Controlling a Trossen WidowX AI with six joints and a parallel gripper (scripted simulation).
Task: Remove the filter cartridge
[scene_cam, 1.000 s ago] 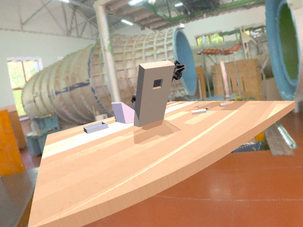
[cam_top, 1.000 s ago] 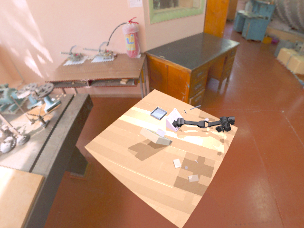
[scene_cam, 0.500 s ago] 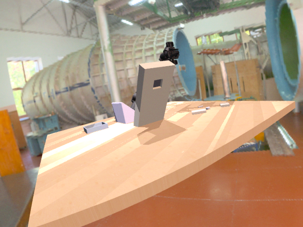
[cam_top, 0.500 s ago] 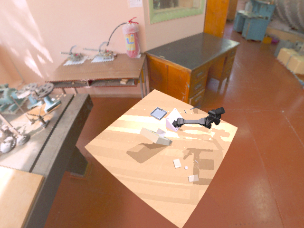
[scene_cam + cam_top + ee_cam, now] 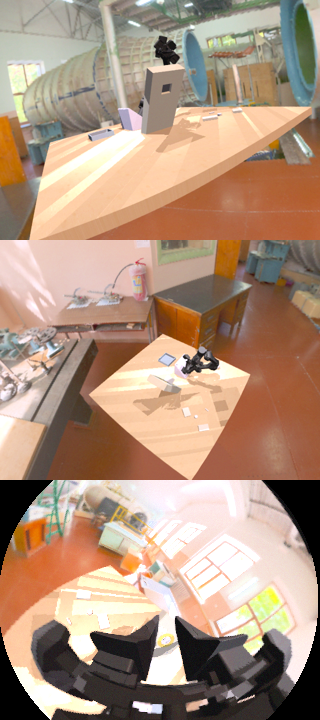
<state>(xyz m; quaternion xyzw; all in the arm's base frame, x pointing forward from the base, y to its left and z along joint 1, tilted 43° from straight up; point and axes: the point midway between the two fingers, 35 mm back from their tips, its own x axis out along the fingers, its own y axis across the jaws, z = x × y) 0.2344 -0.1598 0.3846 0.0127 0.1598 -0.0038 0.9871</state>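
The round filter cartridge is 7 cm ahead of my gripper tip, 18 cm to the right of it and 18 cm below it. Round my gripper tip: grey service panel (2 cm ahead, 18 cm to the right, 25 cm below); shallow blue-grey tray (39 cm behind, 41 cm to the right, 42 cm below).
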